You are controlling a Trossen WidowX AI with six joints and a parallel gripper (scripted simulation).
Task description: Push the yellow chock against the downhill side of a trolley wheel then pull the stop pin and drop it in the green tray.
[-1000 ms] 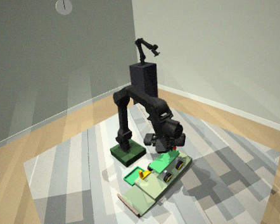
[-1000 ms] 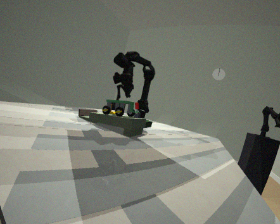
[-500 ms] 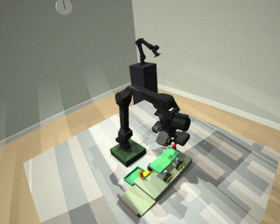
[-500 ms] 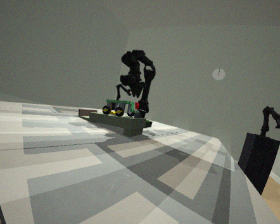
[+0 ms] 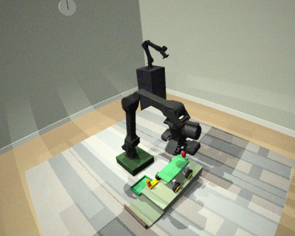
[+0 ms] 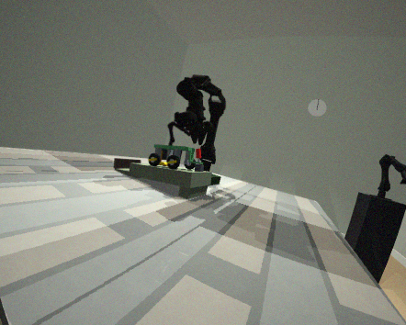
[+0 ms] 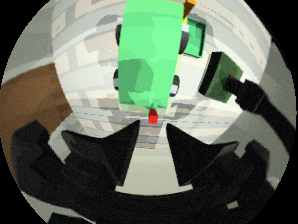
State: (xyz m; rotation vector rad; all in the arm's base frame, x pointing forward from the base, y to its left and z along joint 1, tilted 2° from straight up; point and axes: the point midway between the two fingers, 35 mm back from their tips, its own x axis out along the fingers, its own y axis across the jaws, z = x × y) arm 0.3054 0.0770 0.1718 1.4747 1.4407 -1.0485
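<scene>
Right now my gripper tip is 50 mm above the red-headed stop pin and 20 mm to the right of it. Round my gripper tip: yellow chock (180 mm to the right, 100 mm below, 40 mm behind); then ramp (140 mm below, 90 mm to the right, 20 mm ahead); then green-topped trolley (80 mm to the right, 70 mm below, 20 mm ahead).
</scene>
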